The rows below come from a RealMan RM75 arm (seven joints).
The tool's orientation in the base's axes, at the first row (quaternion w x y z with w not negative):
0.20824, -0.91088, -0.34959, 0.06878
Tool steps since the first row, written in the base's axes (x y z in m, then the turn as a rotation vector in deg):
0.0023, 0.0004, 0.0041, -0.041, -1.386, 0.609
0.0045, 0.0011, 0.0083, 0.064, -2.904, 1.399
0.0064, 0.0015, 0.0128, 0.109, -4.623, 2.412
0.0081, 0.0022, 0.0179, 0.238, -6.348, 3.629
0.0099, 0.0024, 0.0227, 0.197, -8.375, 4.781
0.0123, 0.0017, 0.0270, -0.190, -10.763, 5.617
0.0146, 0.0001, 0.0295, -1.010, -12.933, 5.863
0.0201, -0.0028, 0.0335, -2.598, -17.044, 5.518
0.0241, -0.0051, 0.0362, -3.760, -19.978, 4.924
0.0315, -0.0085, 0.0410, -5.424, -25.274, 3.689
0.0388, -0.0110, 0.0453, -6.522, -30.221, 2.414
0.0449, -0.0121, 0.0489, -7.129, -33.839, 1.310
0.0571, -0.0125, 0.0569, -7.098, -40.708, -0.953
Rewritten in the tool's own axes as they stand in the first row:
0.0021, -0.0006, -0.0042, -0.941, 0.642, -0.998
0.0043, -0.0015, -0.0084, -1.856, 1.383, -2.244
0.0060, -0.0026, -0.0128, -2.946, 2.127, -3.741
0.0079, -0.0042, -0.0176, -3.973, 2.839, -5.447
0.0094, -0.0053, -0.0224, -5.330, 3.678, -7.149
0.0109, -0.0052, -0.0272, -7.191, 4.682, -8.591
0.0116, -0.0038, -0.0306, -9.242, 5.530, -9.310
0.0138, -0.0002, -0.0367, -13.169, 7.461, -9.930
0.0153, 0.0026, -0.0409, -16.001, 8.971, -10.050
0.0187, 0.0073, -0.0484, -20.792, 12.029, -10.237
0.0225, 0.0116, -0.0551, -24.929, 15.215, -10.426
0.0264, 0.0145, -0.0604, -27.813, 17.737, -10.463
0.0354, 0.0188, -0.0710, -32.407, 23.318, -10.701

